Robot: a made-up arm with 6 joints.
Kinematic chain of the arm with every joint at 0, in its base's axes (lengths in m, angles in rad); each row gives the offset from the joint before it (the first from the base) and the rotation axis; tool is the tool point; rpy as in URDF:
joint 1: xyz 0 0 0.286 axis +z
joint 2: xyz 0 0 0 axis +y
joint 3: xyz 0.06 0 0.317 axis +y
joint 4: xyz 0.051 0 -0.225 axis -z
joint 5: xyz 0 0 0 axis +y
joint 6: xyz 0.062 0 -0.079 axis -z
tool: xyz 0 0 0 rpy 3.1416 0 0
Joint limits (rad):
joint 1: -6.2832..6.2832
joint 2: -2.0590..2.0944
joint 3: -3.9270..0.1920
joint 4: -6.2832..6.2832
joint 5: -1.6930..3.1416
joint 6: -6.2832..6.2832
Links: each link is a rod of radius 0.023 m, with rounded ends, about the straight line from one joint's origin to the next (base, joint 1, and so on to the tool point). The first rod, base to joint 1, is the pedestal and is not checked.
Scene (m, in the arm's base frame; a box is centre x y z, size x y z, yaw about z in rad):
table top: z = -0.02
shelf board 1: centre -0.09 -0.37 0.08 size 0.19 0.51 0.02 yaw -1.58
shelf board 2: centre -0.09 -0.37 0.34 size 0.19 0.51 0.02 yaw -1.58
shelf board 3: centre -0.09 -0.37 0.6 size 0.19 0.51 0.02 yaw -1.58
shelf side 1: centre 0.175 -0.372 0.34 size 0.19 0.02 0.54 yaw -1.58
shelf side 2: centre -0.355 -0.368 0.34 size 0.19 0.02 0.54 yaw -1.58
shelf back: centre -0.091 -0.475 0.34 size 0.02 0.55 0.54 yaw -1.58
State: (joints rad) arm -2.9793 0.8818 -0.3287 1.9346 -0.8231 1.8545
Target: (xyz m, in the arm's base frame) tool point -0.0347 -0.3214 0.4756
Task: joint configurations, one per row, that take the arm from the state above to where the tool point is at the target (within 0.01 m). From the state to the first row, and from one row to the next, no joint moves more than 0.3 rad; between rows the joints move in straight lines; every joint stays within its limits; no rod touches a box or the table.
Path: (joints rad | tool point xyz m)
1: -2.8584 0.6110 -0.2616 1.9121 -0.6401 1.8494 | -0.1815 0.0423 0.2687
2: -2.7376 0.3401 -0.1945 1.8896 -0.4571 1.8443 | -0.1678 0.0217 0.2959
3: -2.6167 0.0693 -0.1275 1.8671 -0.2742 1.8392 | -0.1476 0.0042 0.3159
4: -2.4958 -0.2015 -0.0604 1.8446 -0.0912 1.8341 | -0.1228 -0.0094 0.3291
5: -2.3750 -0.4723 0.0067 1.8221 0.0918 1.8290 | -0.0954 -0.0186 0.3360
6: -2.2541 -0.7432 0.0738 1.7996 0.2748 1.8238 | -0.0668 -0.0231 0.3370
7: -2.1332 -1.0140 0.1408 1.7771 0.4577 1.8187 | -0.0387 -0.0233 0.3326
8: -1.9796 -0.7762 -0.0959 1.7590 0.1750 1.8259 | -0.0776 -0.0622 0.3848
9: -1.8260 -0.5384 -0.3326 1.7409 -0.1077 1.8330 | -0.1025 -0.1192 0.4276
10: -1.6723 -0.3006 -0.5693 1.7228 -0.3904 1.8402 | -0.1060 -0.1878 0.4584
11: -1.5187 -0.0629 -0.8060 1.7047 -0.6731 1.8473 | -0.0835 -0.2586 0.4749
12: -1.3651 0.1749 -1.0427 1.6865 -0.9558 1.8545 | -0.0347 -0.3214 0.4756

